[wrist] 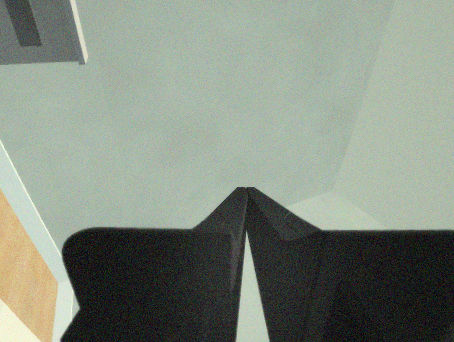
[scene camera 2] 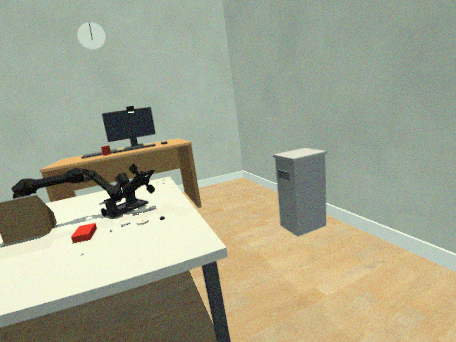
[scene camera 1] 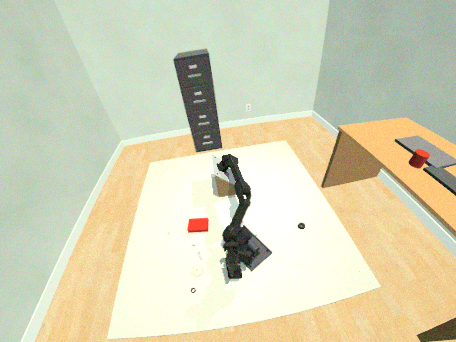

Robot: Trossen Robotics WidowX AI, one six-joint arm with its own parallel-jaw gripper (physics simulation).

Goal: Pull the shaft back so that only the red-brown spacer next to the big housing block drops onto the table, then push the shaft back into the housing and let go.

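Places are measured from the arm's base along level axes (x right, y ahead, z up), in metres.
Where they show: gripper, between the fingertips: (wrist: 245, 195) (scene camera 2: 154, 169) (scene camera 1: 231, 276); arm's base, origin of its link: (scene camera 2: 20, 204) (scene camera 1: 221, 168).
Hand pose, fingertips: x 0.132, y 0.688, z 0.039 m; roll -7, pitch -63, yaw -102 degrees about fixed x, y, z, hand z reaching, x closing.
Observation:
Things, the pixels of their top centre, and the offset from my fingertips.
- red block, centre of its top: (scene camera 2: 83, 229) (scene camera 1: 197, 223) dx +0.107, dy -0.407, dz -0.180 m
- pale ring, centre of its top: (scene camera 1: 197, 270) dx +0.160, dy -0.143, dz -0.201 m
- small dark ring, centre of its top: (scene camera 1: 193, 290) dx +0.197, dy -0.052, dz -0.200 m
- black ring, centre of its top: (scene camera 1: 301, 225) dx -0.471, dy -0.194, dz -0.195 m
A dark grey slab with raised dark parts (scene camera 1: 263, 252) (scene camera 2: 131, 206) lies on the white table; it may be the base of the housing assembly. The big housing block, the shaft and the red-brown spacer cannot be told apart in the scene views, partly because the arm covers them. They do not show in the wrist view. My gripper (scene camera 2: 153, 172) (wrist: 245, 196) is shut with its fingertips meeting and nothing between them. It is raised over the slab area and faces the room's wall.
A red block (scene camera 1: 198, 225) (scene camera 2: 84, 233) lies beside the arm. A pale ring (scene camera 1: 197, 270), a small dark ring (scene camera 1: 193, 290) and a black ring (scene camera 1: 301, 226) lie on the table. A brown box (scene camera 1: 224, 187) (scene camera 2: 25, 220) stands by the arm's far end.

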